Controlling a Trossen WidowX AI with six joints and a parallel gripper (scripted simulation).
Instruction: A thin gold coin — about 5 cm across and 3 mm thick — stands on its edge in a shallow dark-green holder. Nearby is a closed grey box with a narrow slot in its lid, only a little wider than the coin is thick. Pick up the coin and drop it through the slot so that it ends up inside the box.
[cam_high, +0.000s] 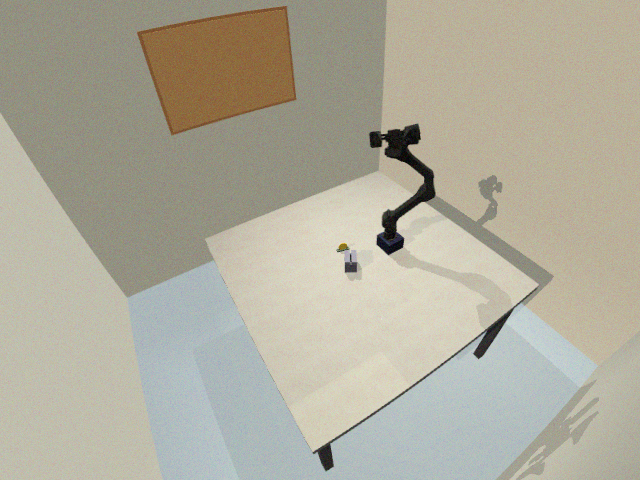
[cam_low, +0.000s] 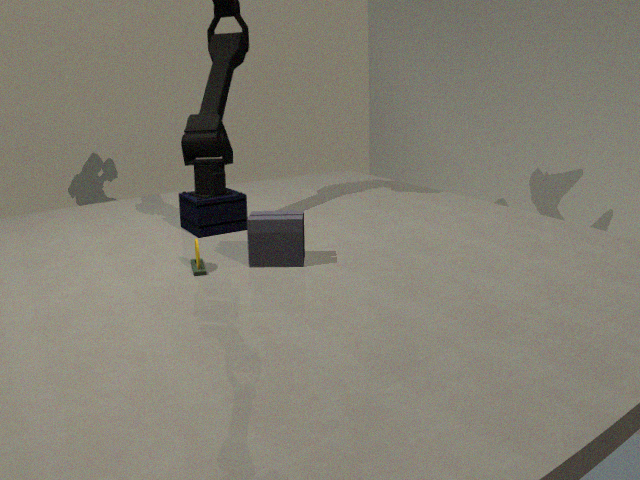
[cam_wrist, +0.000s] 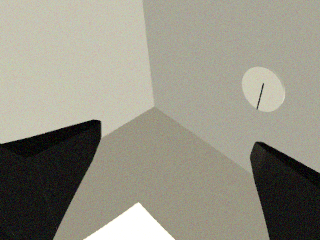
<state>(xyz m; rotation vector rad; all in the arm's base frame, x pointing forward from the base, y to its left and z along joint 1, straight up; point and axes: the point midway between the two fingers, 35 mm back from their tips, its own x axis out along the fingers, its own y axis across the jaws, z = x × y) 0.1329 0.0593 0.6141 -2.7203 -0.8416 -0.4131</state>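
The gold coin lies 4 cm ahead of my gripper tip, 23 cm to the right of it and 67 cm below it.
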